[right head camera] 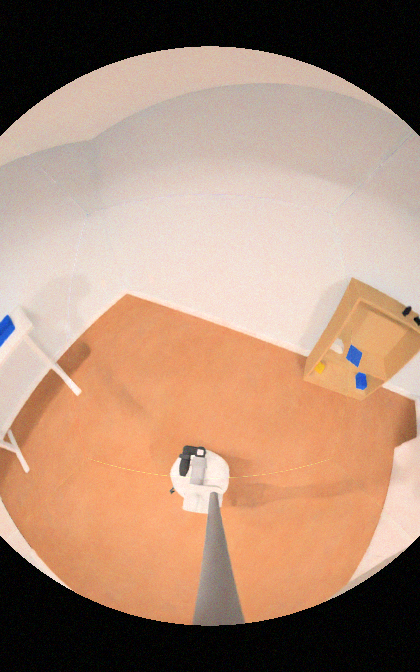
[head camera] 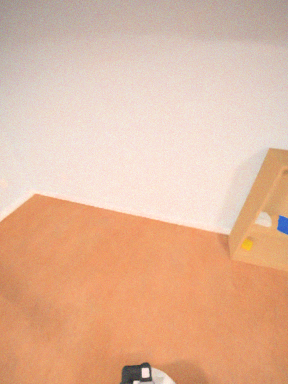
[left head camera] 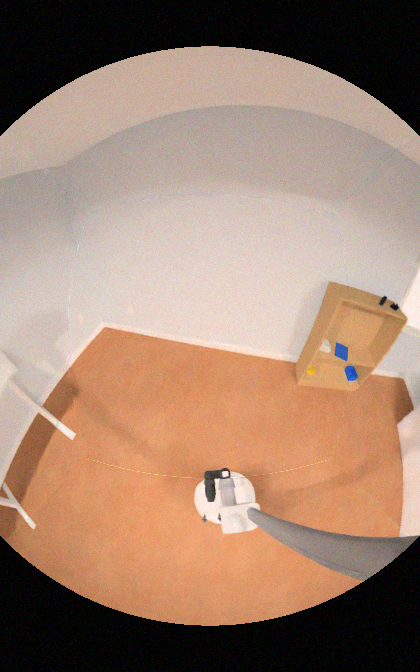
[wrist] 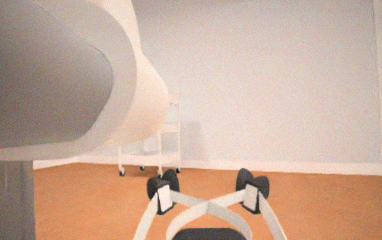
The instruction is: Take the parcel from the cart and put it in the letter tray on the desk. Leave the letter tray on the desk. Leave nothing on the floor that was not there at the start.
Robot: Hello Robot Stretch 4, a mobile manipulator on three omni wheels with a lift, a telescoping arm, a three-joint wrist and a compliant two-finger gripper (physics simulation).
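Frame: origin at the robot's base, x right, y ahead, z up, level; metres.
Seen in the pictures: gripper, fingertip midpoint: (wrist: 207,182).
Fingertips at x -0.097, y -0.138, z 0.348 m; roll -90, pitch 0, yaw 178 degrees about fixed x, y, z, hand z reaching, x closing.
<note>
A point is followed by its place in that frame.
My gripper (wrist: 207,182) @(x -0.097, y -0.138, z 0.348 m) is open in the wrist view, with its two dark fingertips apart and no object between them. The white cart (wrist: 171,128) @(x 0.149, y -2.006, z 0.400 m) stands far off against the wall in that view, partly hidden behind my arm. No parcel can be made out on it. A white desk (left head camera: 4,371) (right head camera: 23,324) shows in part at the left edge of both side head views. A blue item (right head camera: 5,331), possibly the letter tray, lies on the desk and is cut off by the frame edge. The gripper is far from both cart and desk.
A wooden bookcase (head camera: 252,200) @(x 0.964, y 1.077, z 0.618 m) (left head camera: 315,335) (right head camera: 330,327) stands by the wall at the right, holding blue, yellow and white items. Desk legs (left head camera: 57,422) (right head camera: 65,378) reach out at the left. A white cabinet (left head camera: 412,460) (right head camera: 407,467) stands at the right edge.
</note>
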